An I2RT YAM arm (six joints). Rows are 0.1 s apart.
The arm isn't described. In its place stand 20 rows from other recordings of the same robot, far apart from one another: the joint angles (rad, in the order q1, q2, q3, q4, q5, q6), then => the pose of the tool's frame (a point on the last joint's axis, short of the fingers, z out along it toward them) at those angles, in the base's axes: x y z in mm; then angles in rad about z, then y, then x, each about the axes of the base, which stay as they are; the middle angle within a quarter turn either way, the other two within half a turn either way.
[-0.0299 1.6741 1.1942 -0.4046 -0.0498 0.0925] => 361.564 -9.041 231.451 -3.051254 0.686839 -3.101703
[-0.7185 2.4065 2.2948 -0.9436 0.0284 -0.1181] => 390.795 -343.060 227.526 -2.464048 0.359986 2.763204
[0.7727 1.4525 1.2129 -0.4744 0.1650 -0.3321] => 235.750 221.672 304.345 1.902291 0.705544 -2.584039
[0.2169 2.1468 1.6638 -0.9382 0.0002 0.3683] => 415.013 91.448 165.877 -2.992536 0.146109 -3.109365
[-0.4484 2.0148 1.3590 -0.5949 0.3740 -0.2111] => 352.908 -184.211 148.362 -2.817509 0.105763 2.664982
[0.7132 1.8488 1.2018 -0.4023 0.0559 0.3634] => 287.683 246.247 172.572 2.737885 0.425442 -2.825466
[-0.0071 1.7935 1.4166 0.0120 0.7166 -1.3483] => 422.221 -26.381 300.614 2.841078 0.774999 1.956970
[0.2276 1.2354 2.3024 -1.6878 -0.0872 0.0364] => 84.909 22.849 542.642 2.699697 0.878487 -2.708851
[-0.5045 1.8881 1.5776 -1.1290 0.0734 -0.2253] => 321.173 -180.321 238.036 -2.852501 0.078935 3.013535
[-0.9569 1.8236 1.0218 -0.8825 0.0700 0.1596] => 163.363 -236.130 125.968 -2.025850 -0.122563 -3.089113
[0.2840 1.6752 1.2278 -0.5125 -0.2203 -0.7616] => 340.259 107.423 235.094 1.915746 0.496201 -2.711579
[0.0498 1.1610 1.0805 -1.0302 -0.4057 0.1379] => 210.269 24.548 300.134 3.037629 0.398286 -2.675186
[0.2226 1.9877 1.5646 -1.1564 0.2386 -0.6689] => 366.618 74.358 200.417 2.254232 0.043942 2.906840
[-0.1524 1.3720 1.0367 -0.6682 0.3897 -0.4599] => 271.164 -55.332 258.163 3.071242 0.448516 2.617454
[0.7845 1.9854 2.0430 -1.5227 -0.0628 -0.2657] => 266.684 269.363 320.220 2.086269 0.030187 -3.022454
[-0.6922 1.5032 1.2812 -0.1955 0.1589 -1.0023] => 269.038 -230.361 337.224 -2.971533 0.635853 2.091650
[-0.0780 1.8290 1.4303 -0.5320 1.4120 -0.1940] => 380.141 -64.970 265.065 -2.691622 0.017220 1.697984
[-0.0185 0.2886 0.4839 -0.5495 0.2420 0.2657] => 97.264 -10.332 257.389 -2.265276 1.133747 2.490723
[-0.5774 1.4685 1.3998 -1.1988 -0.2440 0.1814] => 234.275 -142.356 315.571 -2.429542 0.384079 -3.093876
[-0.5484 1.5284 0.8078 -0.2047 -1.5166 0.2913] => 255.915 -114.683 200.038 2.815096 0.580410 -1.622564
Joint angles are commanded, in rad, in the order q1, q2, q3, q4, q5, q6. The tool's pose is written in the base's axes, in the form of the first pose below.
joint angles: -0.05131 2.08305 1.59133 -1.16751 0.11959 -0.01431
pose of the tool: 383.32 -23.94 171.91 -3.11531 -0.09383 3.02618
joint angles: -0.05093 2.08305 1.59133 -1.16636 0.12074 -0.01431
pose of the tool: 383.45 -23.84 171.91 -3.11567 -0.09269 3.02494
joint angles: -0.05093 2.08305 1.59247 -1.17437 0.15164 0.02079
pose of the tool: 382.73 -24.89 172.40 -3.08447 -0.10068 2.99418
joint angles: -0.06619 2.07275 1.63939 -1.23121 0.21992 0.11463
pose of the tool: 383.03 -33.17 188.24 -2.98253 -0.10581 2.92713
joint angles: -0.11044 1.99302 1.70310 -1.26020 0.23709 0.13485
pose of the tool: 379.11 -50.45 233.19 -2.89455 -0.00591 2.90369
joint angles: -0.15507 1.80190 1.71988 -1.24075 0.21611 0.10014
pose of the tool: 350.81 -62.57 304.77 -2.83273 0.20522 2.88454
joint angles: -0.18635 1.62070 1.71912 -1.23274 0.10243 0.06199
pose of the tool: 311.17 -62.37 361.80 -2.83025 0.40531 2.94623
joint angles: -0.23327 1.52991 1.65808 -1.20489 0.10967 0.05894
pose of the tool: 287.47 -72.31 371.80 -2.76643 0.44815 2.90020
